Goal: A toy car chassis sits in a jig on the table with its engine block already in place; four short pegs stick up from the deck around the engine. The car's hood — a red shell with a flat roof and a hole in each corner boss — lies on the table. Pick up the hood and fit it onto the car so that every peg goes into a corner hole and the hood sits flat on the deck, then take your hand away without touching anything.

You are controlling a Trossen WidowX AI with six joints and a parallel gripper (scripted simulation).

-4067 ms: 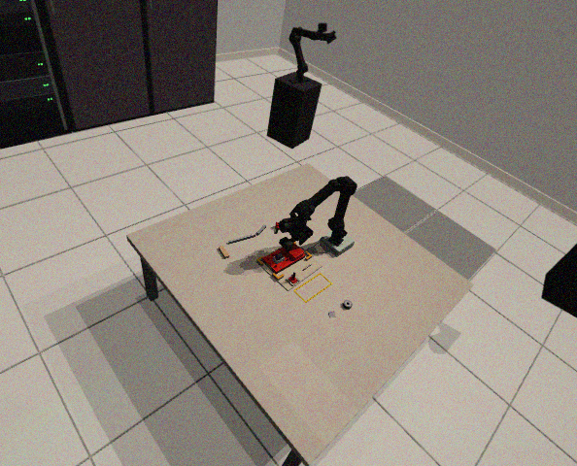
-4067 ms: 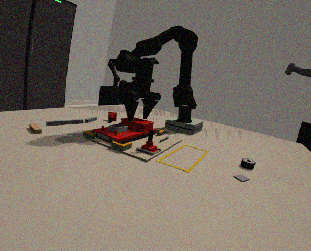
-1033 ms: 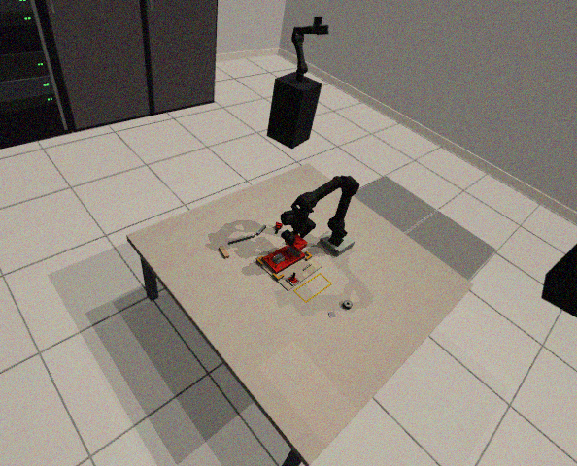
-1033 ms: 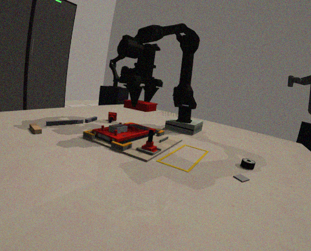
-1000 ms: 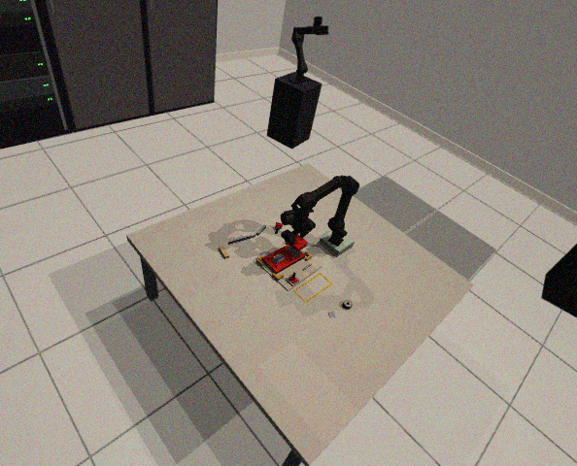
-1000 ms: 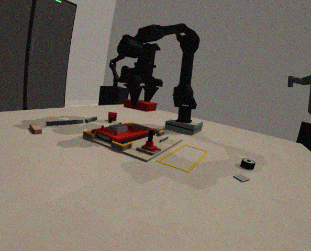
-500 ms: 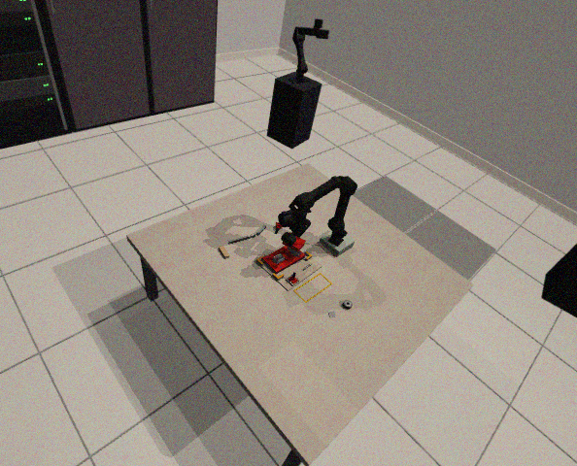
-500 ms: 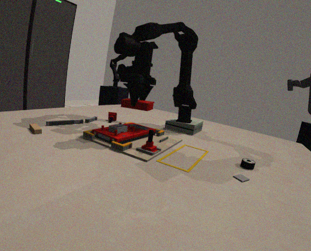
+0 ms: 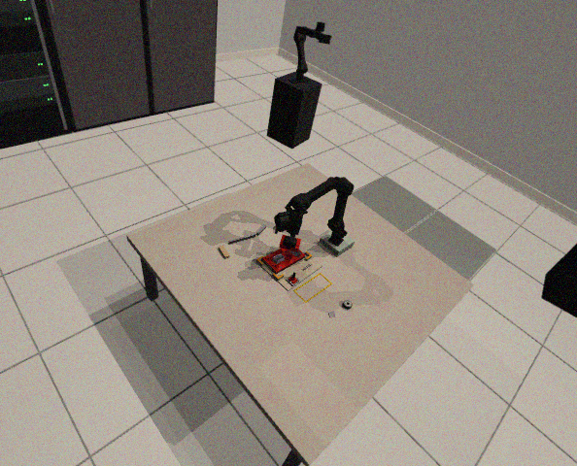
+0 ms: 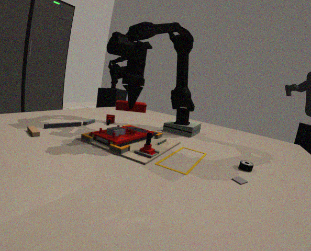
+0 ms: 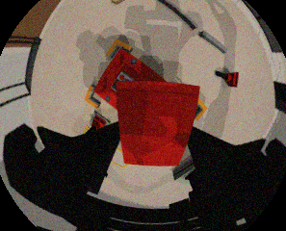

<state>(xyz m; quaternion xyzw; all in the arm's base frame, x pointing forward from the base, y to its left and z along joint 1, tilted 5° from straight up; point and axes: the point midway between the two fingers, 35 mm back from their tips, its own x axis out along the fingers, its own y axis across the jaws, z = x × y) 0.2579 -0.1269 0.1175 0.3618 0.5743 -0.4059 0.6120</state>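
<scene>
Right now my gripper tip is 80 mm above the grey engine block, 60 mm short of it and 10 mm to the left of it. From my gripper tip the other things lie so: grey bar 240 mm to the right, 100 mm below, 60 mm ahead; wooden block 250 mm to the right, 200 mm ahead, 100 mm below; red hood 10 mm above.
</scene>
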